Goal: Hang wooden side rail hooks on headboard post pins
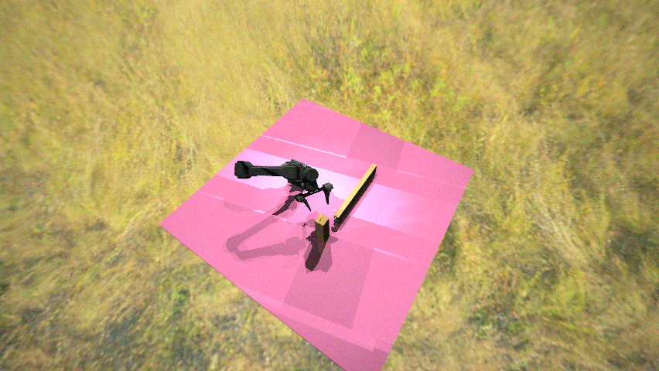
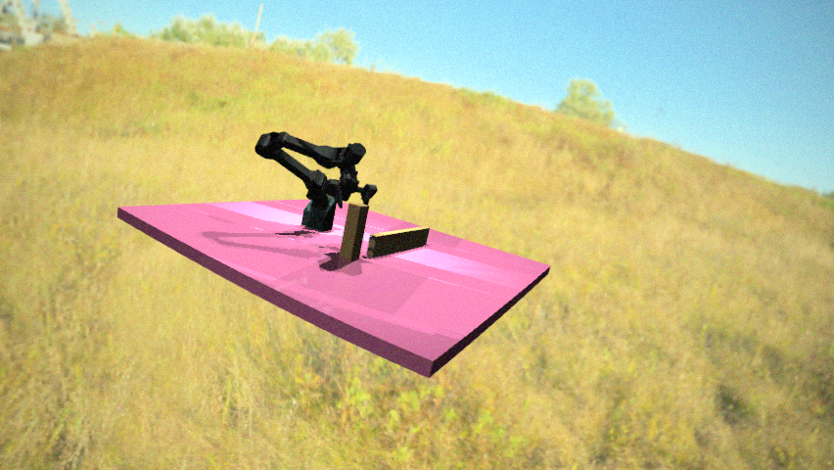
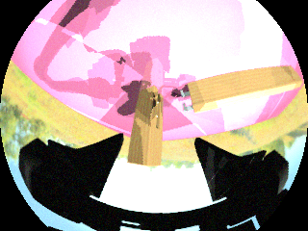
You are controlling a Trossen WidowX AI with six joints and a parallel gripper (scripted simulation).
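Right now the headboard post is 60 mm ahead of my gripper tip, 60 mm to the right of it and 60 mm below it.
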